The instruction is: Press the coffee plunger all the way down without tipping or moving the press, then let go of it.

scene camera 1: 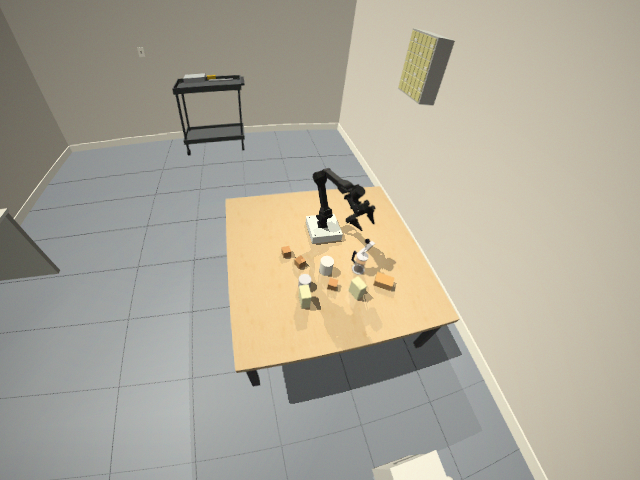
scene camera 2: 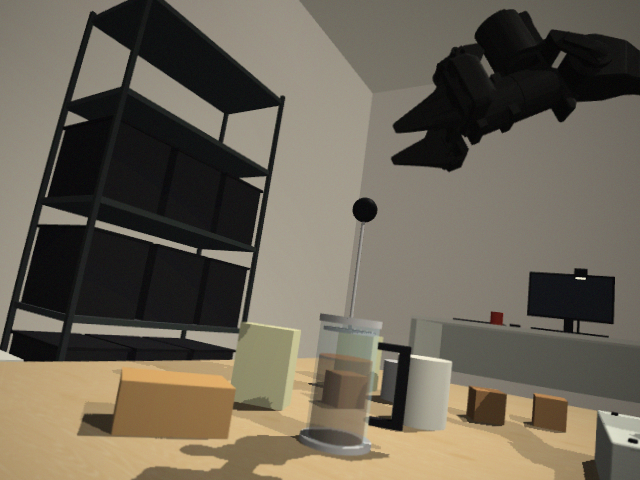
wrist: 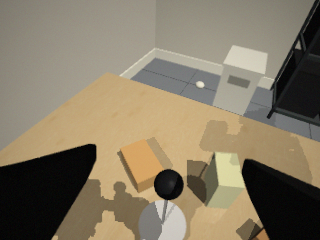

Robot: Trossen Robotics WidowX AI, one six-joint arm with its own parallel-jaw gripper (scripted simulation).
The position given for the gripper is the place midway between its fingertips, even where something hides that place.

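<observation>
The gripper (scene camera 2: 393,146), which you'd also see here (wrist: 169,159), is open and holds nothing. There's a glass coffee press (scene camera 2: 338,416), and then an orange box (scene camera 2: 150,403), (wrist: 142,165). A pale green box (wrist: 224,182) is in the picture too.
</observation>
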